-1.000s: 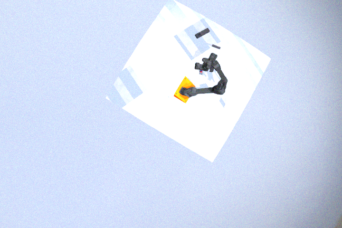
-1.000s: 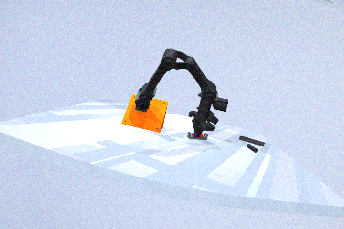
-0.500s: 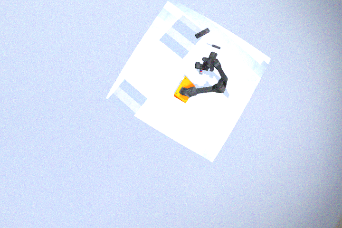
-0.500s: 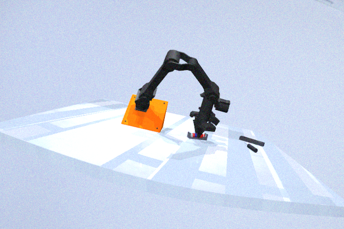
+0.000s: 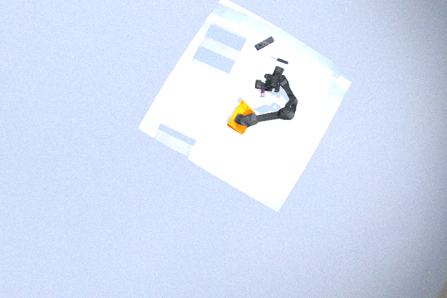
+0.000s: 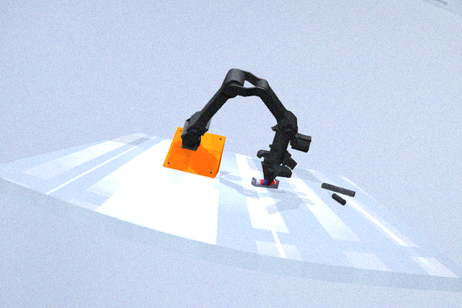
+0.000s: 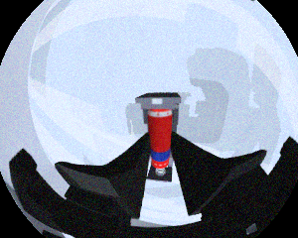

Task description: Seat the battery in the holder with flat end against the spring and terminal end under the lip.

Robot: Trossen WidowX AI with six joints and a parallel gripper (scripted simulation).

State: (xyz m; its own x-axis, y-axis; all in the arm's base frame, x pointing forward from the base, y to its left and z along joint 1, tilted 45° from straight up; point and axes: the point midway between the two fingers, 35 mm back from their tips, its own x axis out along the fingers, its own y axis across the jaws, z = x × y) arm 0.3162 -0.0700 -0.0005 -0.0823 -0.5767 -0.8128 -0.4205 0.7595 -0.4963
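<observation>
Now: gripper tip 10 mm below the battery.
</observation>
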